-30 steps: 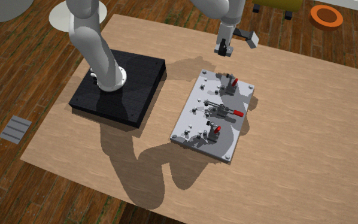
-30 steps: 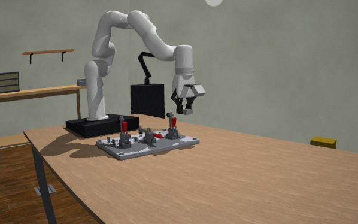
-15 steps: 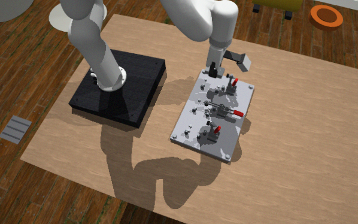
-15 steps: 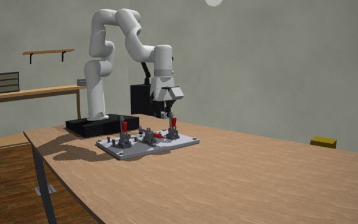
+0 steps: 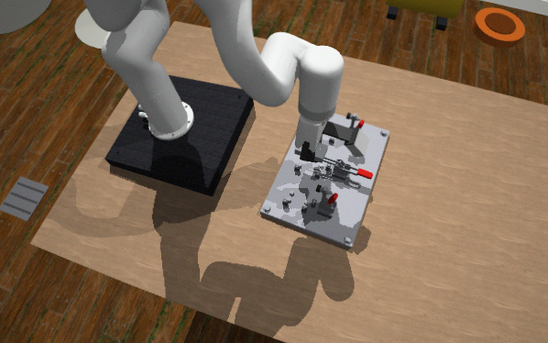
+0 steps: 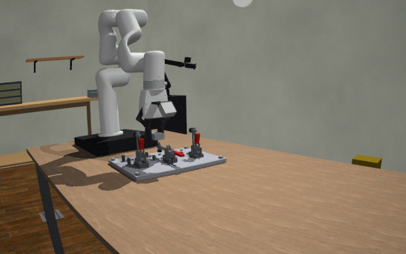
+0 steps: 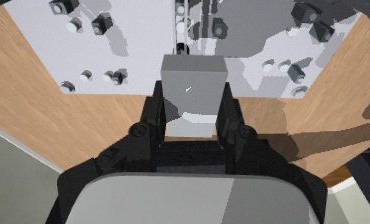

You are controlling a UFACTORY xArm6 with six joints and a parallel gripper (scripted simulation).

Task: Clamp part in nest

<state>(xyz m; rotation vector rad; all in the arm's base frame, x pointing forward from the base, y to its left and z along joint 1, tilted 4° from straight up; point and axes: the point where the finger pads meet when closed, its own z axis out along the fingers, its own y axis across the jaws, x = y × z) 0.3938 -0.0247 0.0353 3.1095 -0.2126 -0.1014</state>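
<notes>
The clamp lies 60 mm ahead of my hand, 110 mm to the right of it and 40 mm below it. The rest, counted from my hand: fixture plate (50 mm ahead, 100 mm below); then grey block (10 mm below).
</notes>
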